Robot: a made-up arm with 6 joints.
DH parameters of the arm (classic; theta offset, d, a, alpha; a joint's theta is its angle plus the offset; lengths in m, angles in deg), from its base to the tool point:
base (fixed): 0 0.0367 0 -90
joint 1: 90 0.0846 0.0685 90
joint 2: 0 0.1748 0.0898 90
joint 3: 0 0.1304 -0.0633 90
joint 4: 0 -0.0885 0.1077 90
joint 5: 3.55 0 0.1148 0
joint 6: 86.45 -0.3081 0.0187 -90
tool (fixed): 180 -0.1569 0 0
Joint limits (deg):
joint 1: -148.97..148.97
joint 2: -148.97..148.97
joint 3: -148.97..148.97
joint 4: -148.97..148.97
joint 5: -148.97..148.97
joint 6: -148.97..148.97
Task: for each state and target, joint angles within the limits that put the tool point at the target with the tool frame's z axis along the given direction. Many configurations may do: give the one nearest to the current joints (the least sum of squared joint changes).
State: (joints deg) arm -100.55 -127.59 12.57 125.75 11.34 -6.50
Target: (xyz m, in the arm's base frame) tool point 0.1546 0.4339 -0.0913 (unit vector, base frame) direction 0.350 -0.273 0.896
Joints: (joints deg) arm -95.86 -145.78 27.78 114.24 30.73 28.02
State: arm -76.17 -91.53 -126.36 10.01 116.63 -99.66
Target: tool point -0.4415 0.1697 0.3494 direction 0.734 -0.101 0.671
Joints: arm -85.27 -113.93 -106.94 45.63 92.44 -115.18
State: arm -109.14 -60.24 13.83 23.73 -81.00 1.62
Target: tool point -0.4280 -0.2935 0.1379 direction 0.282 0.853 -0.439
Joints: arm -107.90 -43.36 51.70 45.53 -59.09 63.15
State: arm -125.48 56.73 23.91 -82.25 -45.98 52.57
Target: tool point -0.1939 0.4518 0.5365 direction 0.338 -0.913 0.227
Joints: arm -148.97 68.77 21.62 -42.70 -29.48 35.45
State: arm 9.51 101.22 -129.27 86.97 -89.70 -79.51
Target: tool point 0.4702 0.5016 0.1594 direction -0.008 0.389 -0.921
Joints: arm -2.58 128.42 -103.92 83.35 -93.86 -71.84
